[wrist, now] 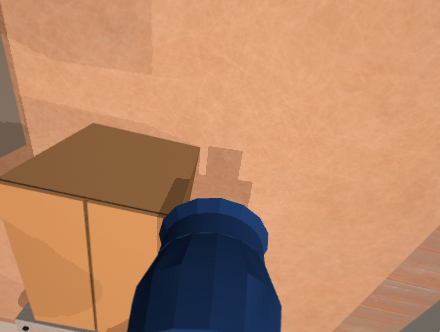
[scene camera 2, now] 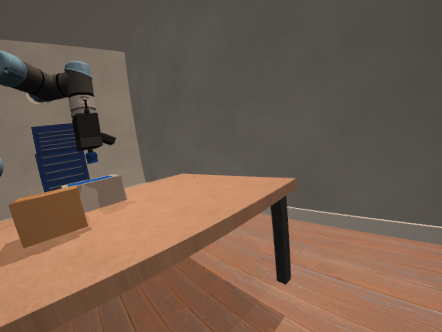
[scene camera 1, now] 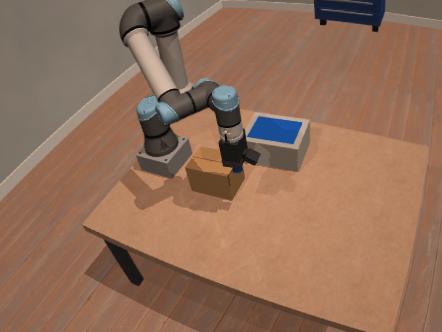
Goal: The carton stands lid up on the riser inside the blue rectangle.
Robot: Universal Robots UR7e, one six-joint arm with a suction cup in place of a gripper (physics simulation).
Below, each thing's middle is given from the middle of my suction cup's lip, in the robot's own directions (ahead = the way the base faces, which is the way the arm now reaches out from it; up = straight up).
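The grey riser [scene camera 2: 99, 192] is 340 mm to the left of my suction cup, 40 mm ahead of it and 150 mm below it. As for the brown carton [scene camera 2: 41, 217], it is 100 mm to the left of my suction cup, 140 mm behind it and 140 mm below it.
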